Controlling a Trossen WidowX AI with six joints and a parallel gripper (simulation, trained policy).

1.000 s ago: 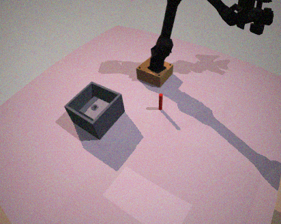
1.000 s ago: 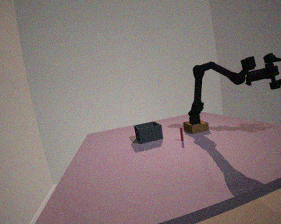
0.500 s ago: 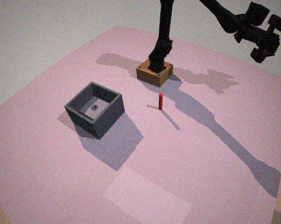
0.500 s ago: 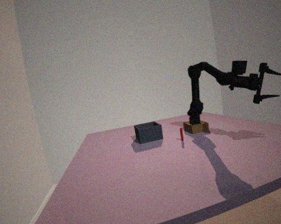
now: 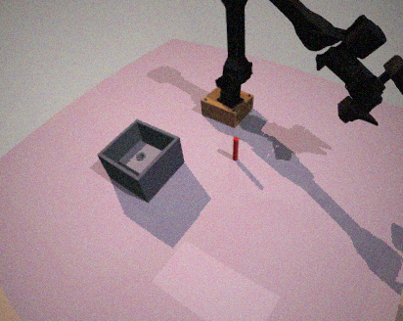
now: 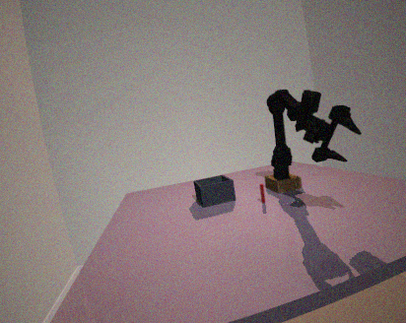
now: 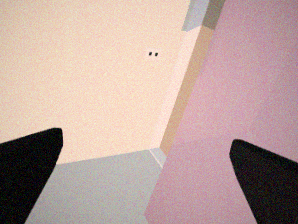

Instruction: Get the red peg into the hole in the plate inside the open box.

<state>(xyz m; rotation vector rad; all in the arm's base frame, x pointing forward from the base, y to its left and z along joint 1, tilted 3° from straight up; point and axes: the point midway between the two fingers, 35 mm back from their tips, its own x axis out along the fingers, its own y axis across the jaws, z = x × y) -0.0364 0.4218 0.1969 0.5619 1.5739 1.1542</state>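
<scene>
The red peg is 32 cm to the right of my gripper tip, 20 cm ahead of it and 18 cm below it. Also, from my gripper tip: dark box (48 cm to the right, 40 cm ahead, 20 cm below); grey plate (48 cm to the right, 40 cm ahead, 18 cm below).
</scene>
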